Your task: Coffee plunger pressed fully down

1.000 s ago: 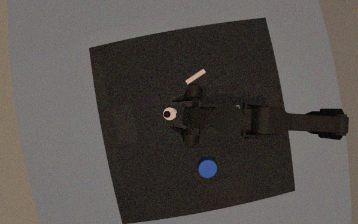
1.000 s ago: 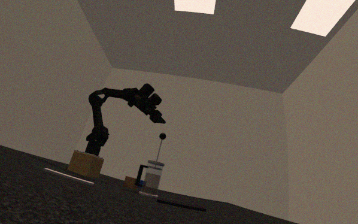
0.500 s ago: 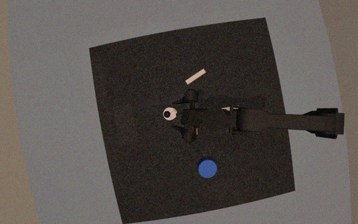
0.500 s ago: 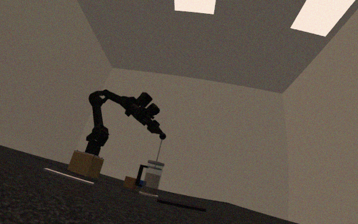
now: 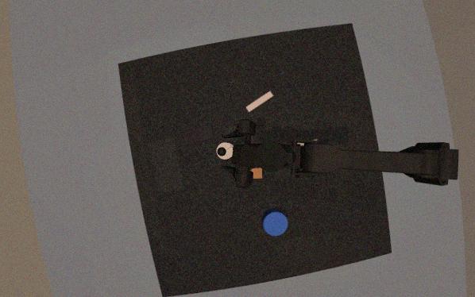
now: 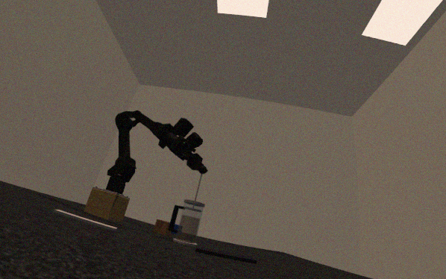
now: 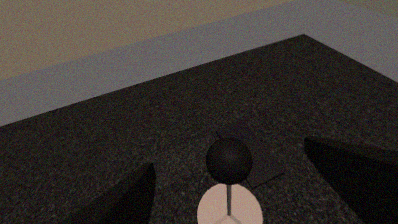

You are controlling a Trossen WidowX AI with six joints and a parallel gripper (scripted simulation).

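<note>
Right now the coffee press is 14 cm below my gripper tip and 1 cm behind it. The rest, counted from my gripper tip: orange block (23 cm below, 14 cm behind, 11 cm to the left); then pale flat strip (26 cm below, 25 cm to the right, 16 cm behind); then blue disc (36 cm to the left, 24 cm below, 23 cm behind).
</note>
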